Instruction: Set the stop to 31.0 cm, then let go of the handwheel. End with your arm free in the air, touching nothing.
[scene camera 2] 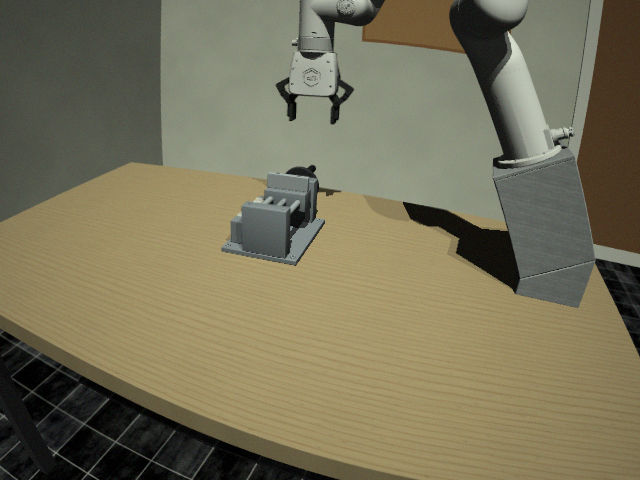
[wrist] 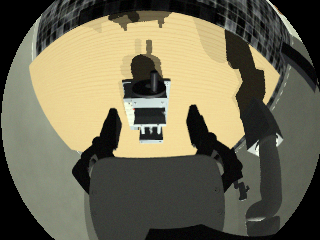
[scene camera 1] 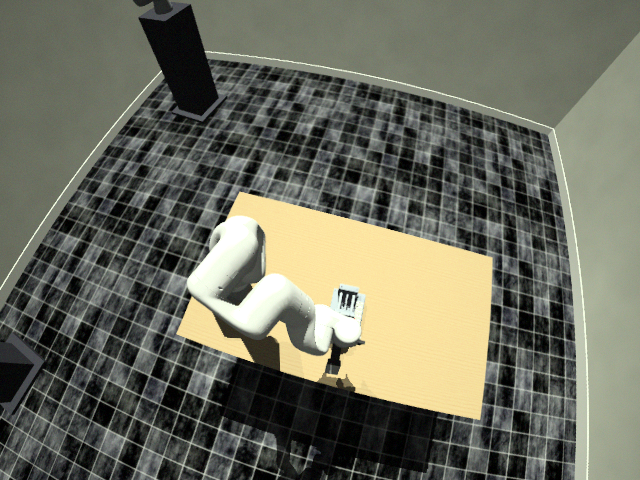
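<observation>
Scene camera 1: stop fixture point(scene camera 1: 347, 291). Scene camera 2: my gripper point(scene camera 2: 312, 121), stop fixture point(scene camera 2: 276, 233). Wrist view: my gripper point(wrist: 152, 114), stop fixture point(wrist: 139, 96).
</observation>
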